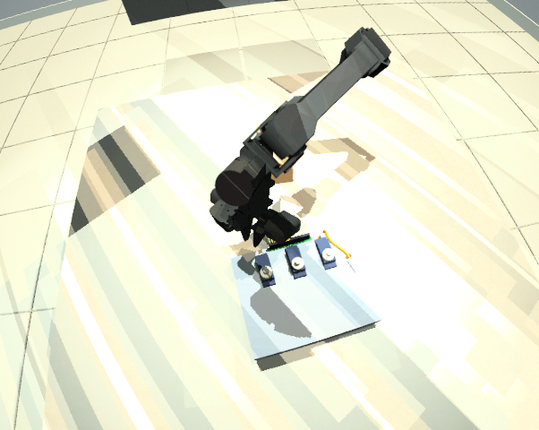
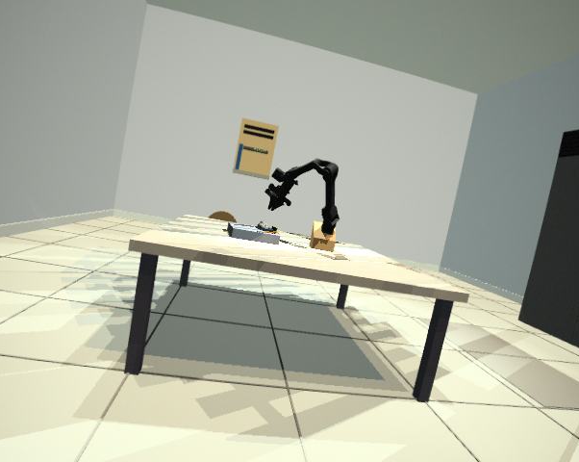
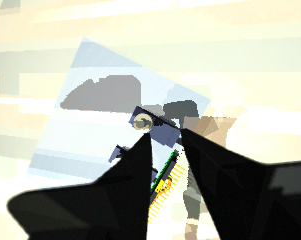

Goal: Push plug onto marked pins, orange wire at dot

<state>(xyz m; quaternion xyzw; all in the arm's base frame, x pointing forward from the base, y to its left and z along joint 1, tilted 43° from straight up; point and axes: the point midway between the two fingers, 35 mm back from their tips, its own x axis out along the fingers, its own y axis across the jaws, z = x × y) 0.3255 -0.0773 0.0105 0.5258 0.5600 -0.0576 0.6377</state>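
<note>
My gripper tip is 100 mm above the pin strip, 80 mm to the right of it and 40 mm past it. From my gripper tip the other things lie so: pale blue holder plate 130 mm below, 120 mm to the left, 110 mm ahead.
</note>
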